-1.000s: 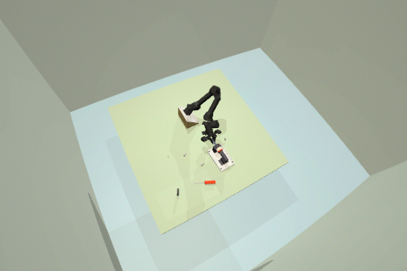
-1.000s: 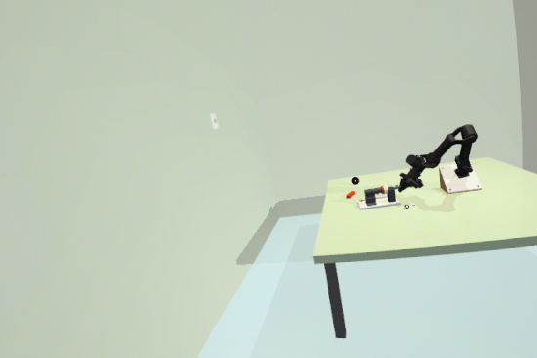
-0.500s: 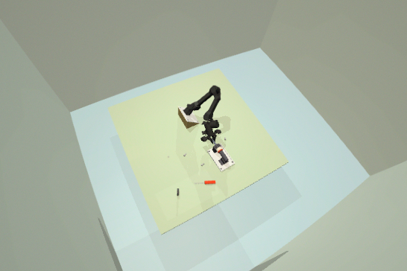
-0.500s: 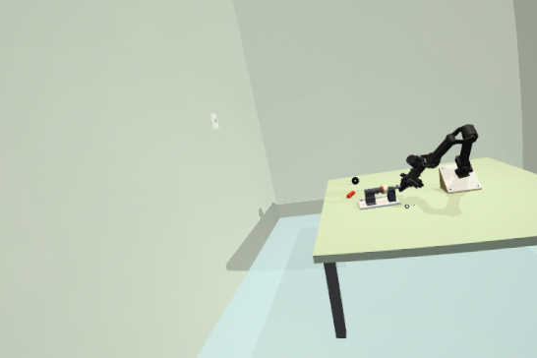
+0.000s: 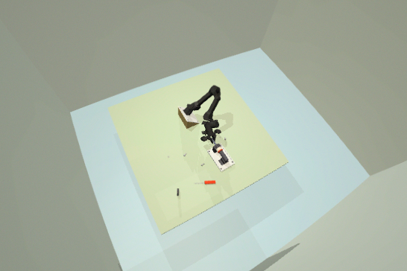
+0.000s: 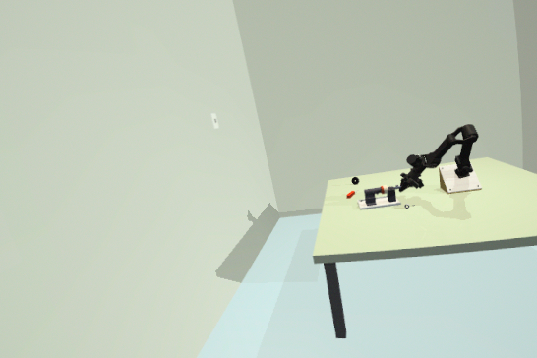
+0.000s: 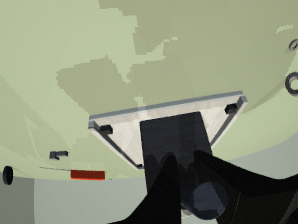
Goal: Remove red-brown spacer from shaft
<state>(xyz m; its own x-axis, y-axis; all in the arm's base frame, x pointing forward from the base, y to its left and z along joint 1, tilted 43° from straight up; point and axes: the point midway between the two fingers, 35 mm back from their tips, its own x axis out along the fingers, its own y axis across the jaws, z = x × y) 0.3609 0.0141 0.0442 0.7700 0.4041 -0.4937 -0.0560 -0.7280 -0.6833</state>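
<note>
Right now my gripper tip is 30 mm below the shaft and 30 mm short of it. Round my gripper tip: red-brown spacer (100 mm ahead, 20 mm above, 10 mm to the right); then red-handled screwdriver (270 mm to the right, 240 mm ahead, 50 mm below); then black disc (500 mm to the right, 190 mm ahead, 20 mm below).
</note>
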